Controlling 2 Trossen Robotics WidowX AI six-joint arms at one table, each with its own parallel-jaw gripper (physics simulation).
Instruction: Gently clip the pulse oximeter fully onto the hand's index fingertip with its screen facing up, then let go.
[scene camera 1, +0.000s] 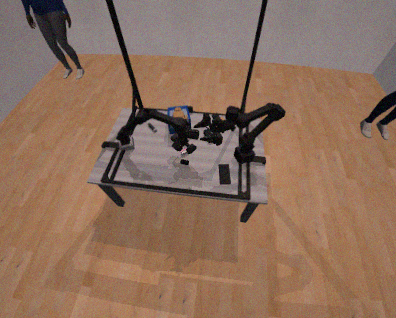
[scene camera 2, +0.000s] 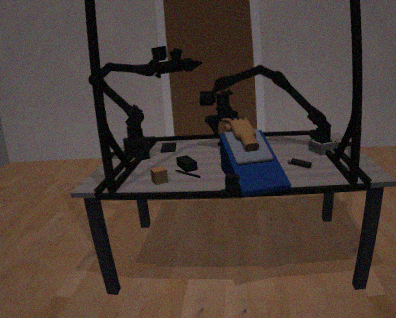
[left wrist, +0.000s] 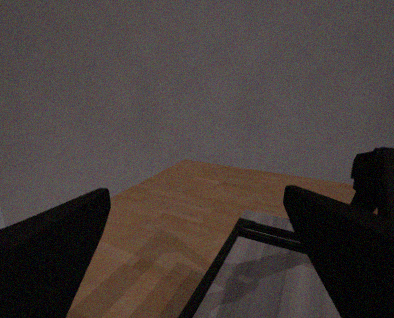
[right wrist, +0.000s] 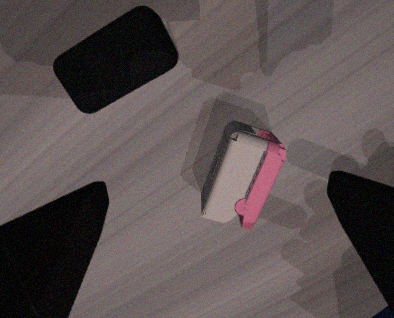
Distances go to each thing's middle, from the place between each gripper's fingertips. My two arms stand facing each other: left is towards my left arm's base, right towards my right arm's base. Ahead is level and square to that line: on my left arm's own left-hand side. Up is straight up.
Scene:
I see the pulse oximeter (right wrist: 247, 161) 400 mm below my left hand, 160 mm behind it and 120 mm to the right of it. From my left hand the other things lie so: grey pad on blue block (scene camera 2: 266, 177) 480 mm behind, 380 mm below, 220 mm to the right.
My right gripper is now 50 mm above the pulse oximeter and 30 mm past it. From my right hand the other things lie so: grey pad on blue block: 350 mm behind, 110 mm to the right, 20 mm below.

